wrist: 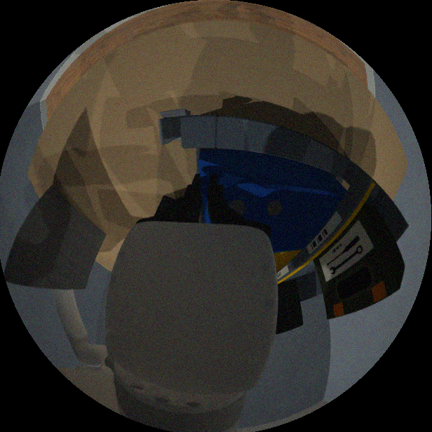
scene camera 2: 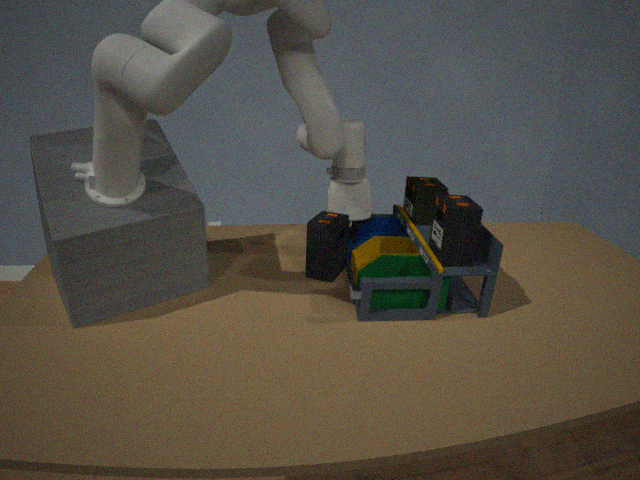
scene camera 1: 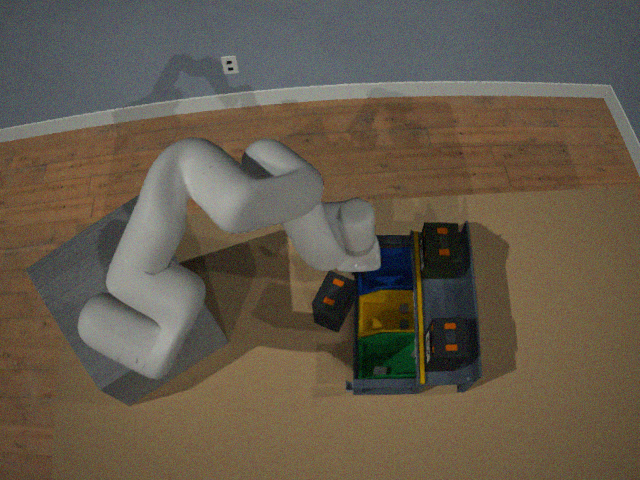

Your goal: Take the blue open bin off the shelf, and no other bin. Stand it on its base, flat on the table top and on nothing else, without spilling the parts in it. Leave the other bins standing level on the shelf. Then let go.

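Places are measured from the arm's base along level axes (x back, y left, z down), in centimetres.
Pixels of known places: gripper, between the fingertips: (scene camera 2: 348, 244) (scene camera 1: 359, 273); arm's base, origin of its link: (scene camera 2: 115, 185).
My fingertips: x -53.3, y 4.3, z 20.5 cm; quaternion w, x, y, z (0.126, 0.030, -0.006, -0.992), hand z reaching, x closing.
Observation:
For each thing: its middle in the pictures, then the offset to it from my fingertips. "pt": a spot on its surface instead.
- blue open bin, middle of its body: (scene camera 1: 392, 273) (scene camera 2: 381, 238) dx -7.4, dy -3.2, dz -2.0 cm
- shelf, a spot on its surface: (scene camera 2: 398, 314) pt dx +2.9, dy -30.6, dz +1.6 cm
- yellow bin, middle of its body: (scene camera 2: 391, 260) (scene camera 1: 394, 316) dx -4.5, dy -13.7, dz -1.3 cm
- green bin, middle of its body: (scene camera 2: 402, 282) (scene camera 1: 396, 358) dx -1.4, dy -23.9, dz -1.3 cm
- black case, middle of its body: (scene camera 2: 327, 245) (scene camera 1: 333, 302) dx +8.6, dy -7.0, dz -3.6 cm
- yellow-edged rail, a spot on its surface: (scene camera 2: 418, 240) (scene camera 1: 416, 325) pt dx -7.0, dy -19.6, dz -8.2 cm
The blue open bin (scene camera 1: 387, 268) (scene camera 2: 379, 225) (wrist: 305, 200) is at the far end of the front row of the shelf (scene camera 1: 385, 386) (scene camera 2: 398, 314) (wrist: 245, 132). Small round parts (wrist: 274, 207) lie in it. My gripper (wrist: 206, 184) points down and is shut on the blue bin's front wall, which shows as a blue strip between the black fingers. The fingers are hidden in scene camera 1. The yellow bin (scene camera 1: 385, 310) (scene camera 2: 385, 248) is beside the blue one, and the green bin (scene camera 1: 387, 356) (scene camera 2: 395, 265) is at the near end. The blue bin's base is hidden.
A black case (scene camera 1: 334, 301) (scene camera 2: 327, 245) stands on the table close in front of the shelf, beside my wrist. Two black cases (scene camera 1: 443, 250) (scene camera 1: 451, 343) stand on the rear level, behind the yellow-edged rail (scene camera 1: 420, 330) (scene camera 2: 418, 240). The grey pedestal (scene camera 1: 191, 351) (scene camera 2: 134, 258) is at the left.

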